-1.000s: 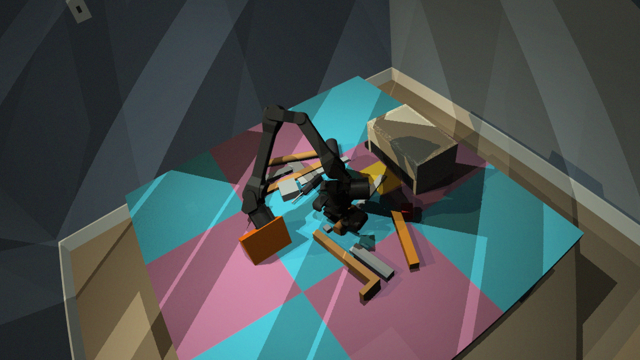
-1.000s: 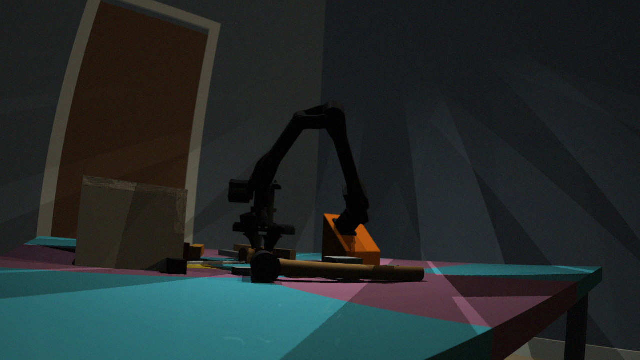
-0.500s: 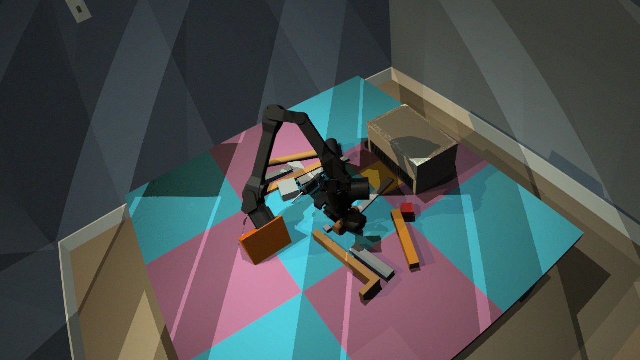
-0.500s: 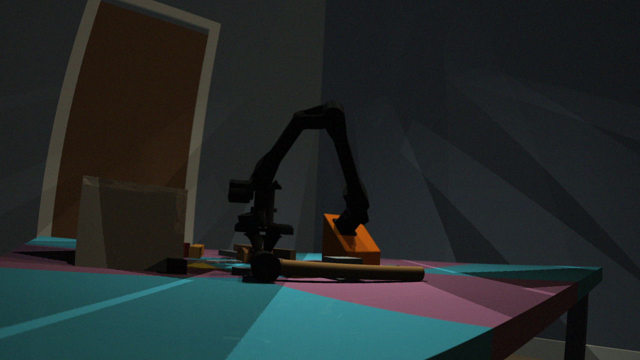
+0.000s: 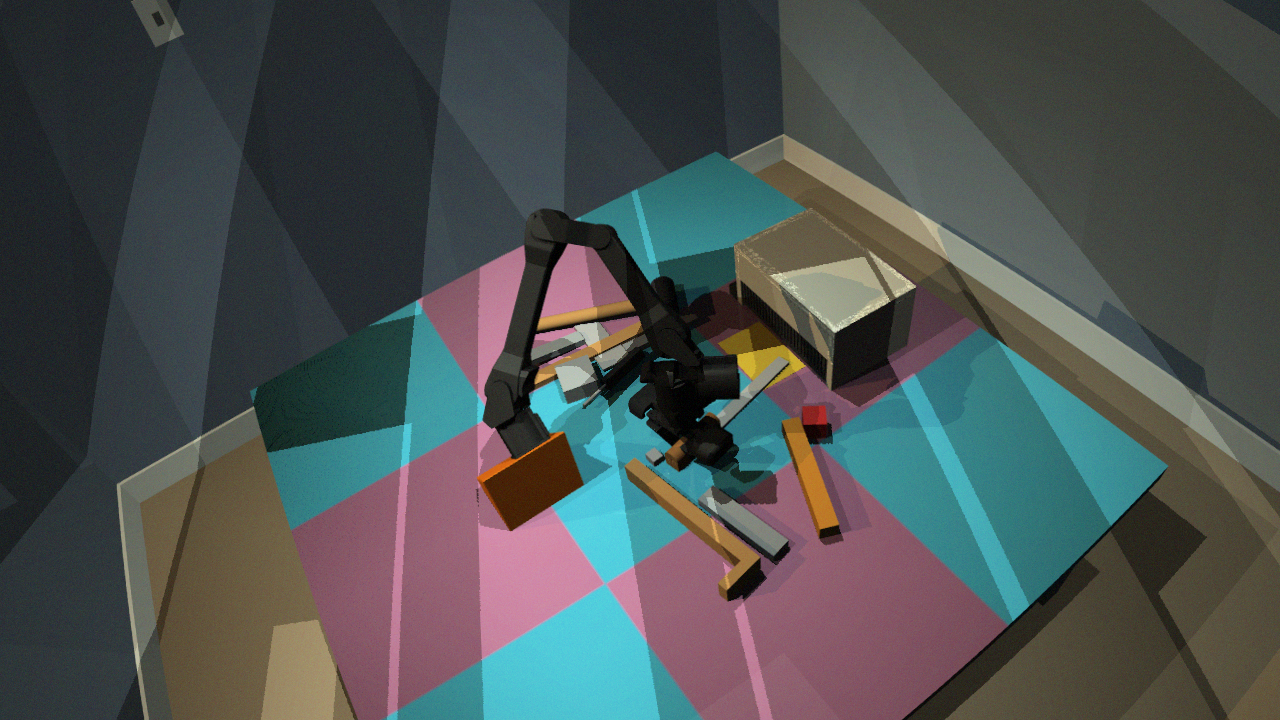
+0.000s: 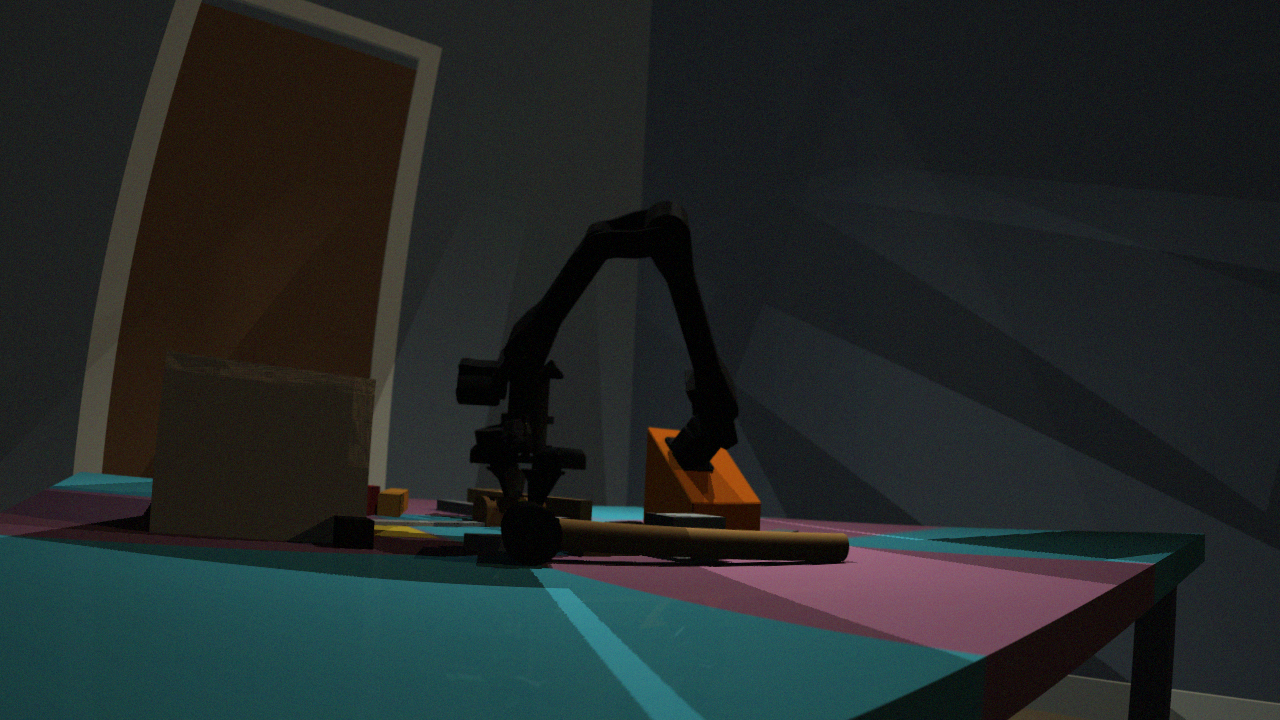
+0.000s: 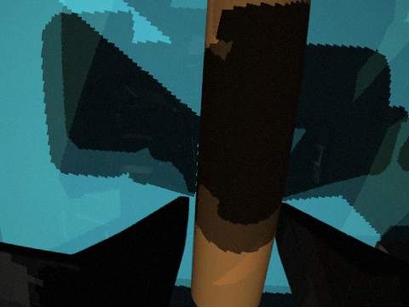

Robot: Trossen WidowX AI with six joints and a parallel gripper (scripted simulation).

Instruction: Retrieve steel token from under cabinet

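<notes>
The small grey cube is 4 cm behind my gripper tip and 3 cm to the left of it. From my gripper tip the other things lie so: orange bar (12 cm ahead, 18 cm to the right); grey bar (1 cm behind, 17 cm to the right); screwdriver (1 cm behind, 22 cm to the left).
</notes>
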